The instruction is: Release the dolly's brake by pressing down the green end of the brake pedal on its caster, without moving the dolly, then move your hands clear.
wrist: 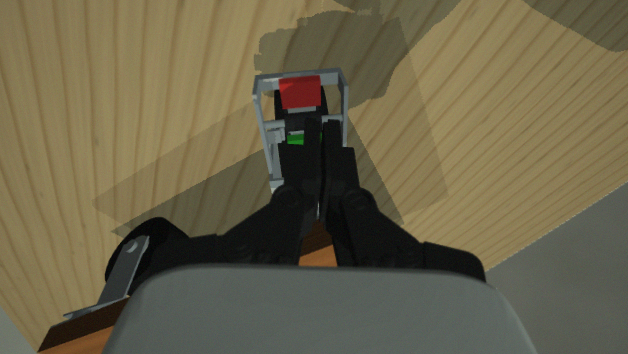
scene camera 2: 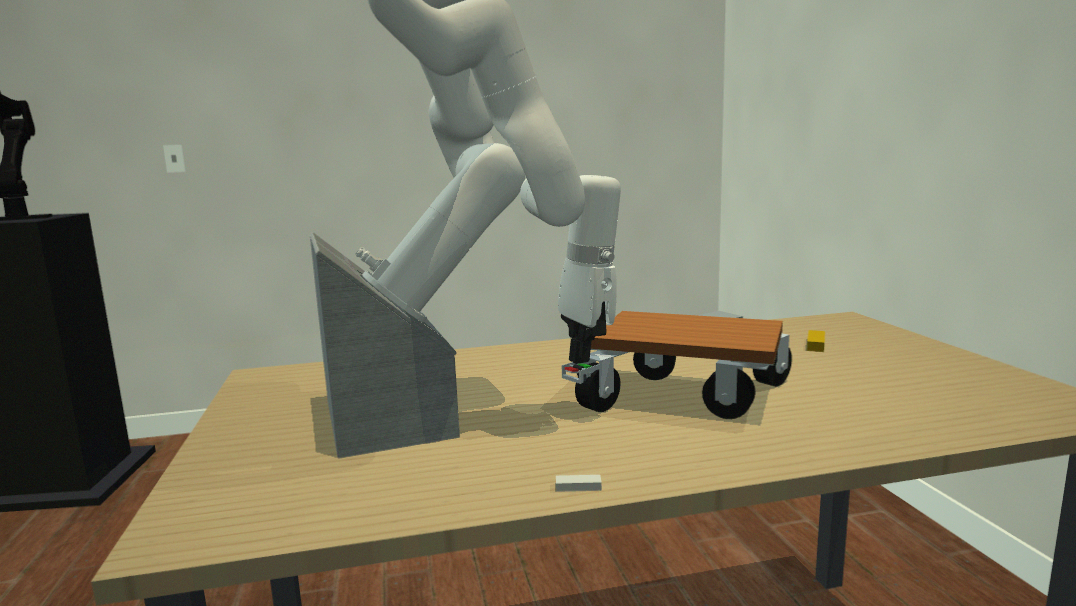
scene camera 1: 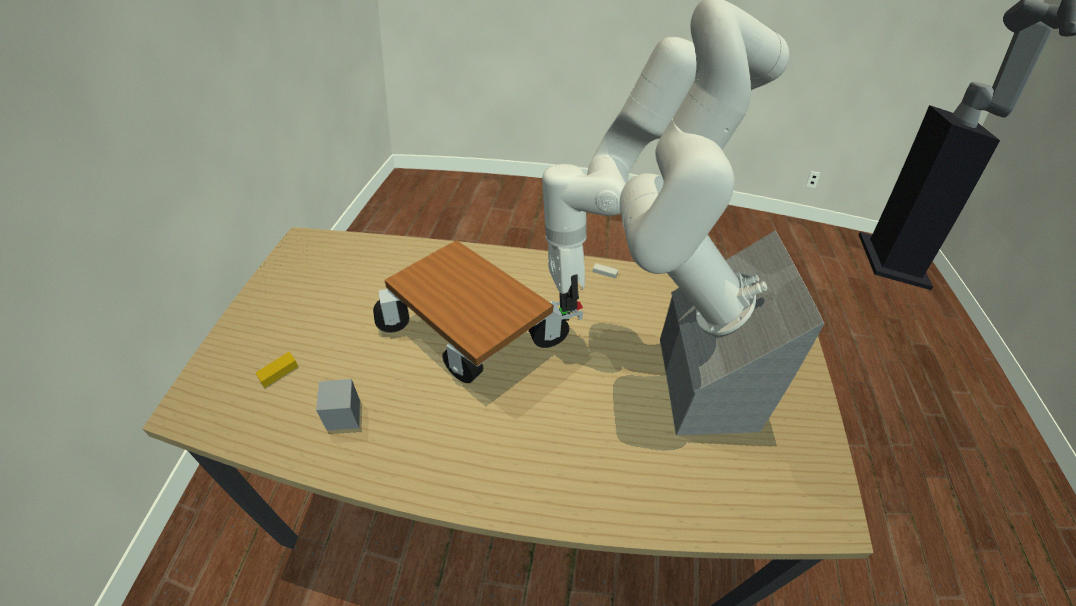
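The dolly, with its orange-brown wooden deck (scene camera 1: 466, 301) (scene camera 2: 692, 333) (wrist: 318, 257), stands on its casters on the table. The brake pedal sits in a grey metal frame on the caster nearest the arm's base. Its red end (wrist: 300, 92) (scene camera 2: 572, 369) points away from the deck and looks higher than the green end (wrist: 295, 140) (scene camera 2: 586, 365). My gripper (scene camera 1: 570, 309) (scene camera 2: 579, 360) (wrist: 319, 142) is shut and empty, pointing down. Its fingertips are at the green end and appear to touch it. They hide much of the green end in the wrist view.
A grey slanted pedestal (scene camera 1: 734, 376) (scene camera 2: 384, 368) carries the arm beside the dolly. A white bar (scene camera 1: 605, 270) (scene camera 2: 578, 483) lies near one table edge. A yellow block (scene camera 1: 277, 369) (scene camera 2: 815, 341) and a grey cube (scene camera 1: 338, 406) are beyond the dolly's other side.
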